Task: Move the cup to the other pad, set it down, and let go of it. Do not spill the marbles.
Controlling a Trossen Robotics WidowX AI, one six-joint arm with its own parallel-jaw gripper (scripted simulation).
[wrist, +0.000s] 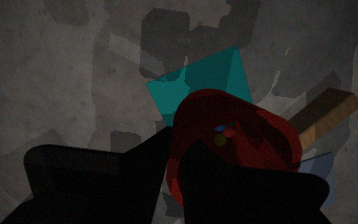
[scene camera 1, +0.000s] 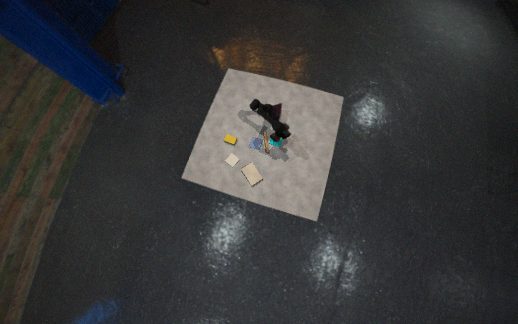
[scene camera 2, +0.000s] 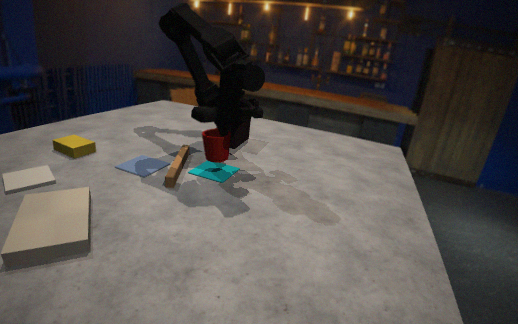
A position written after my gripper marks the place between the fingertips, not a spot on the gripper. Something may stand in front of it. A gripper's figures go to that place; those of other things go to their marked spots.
Labels:
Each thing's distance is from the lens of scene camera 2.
my gripper (scene camera 2: 226, 144): 74 cm
red cup (scene camera 2: 216, 148): 69 cm
pale slab (scene camera 2: 34, 177): 77 cm
The marked spots on the red cup and the pale slab are 43 cm apart.

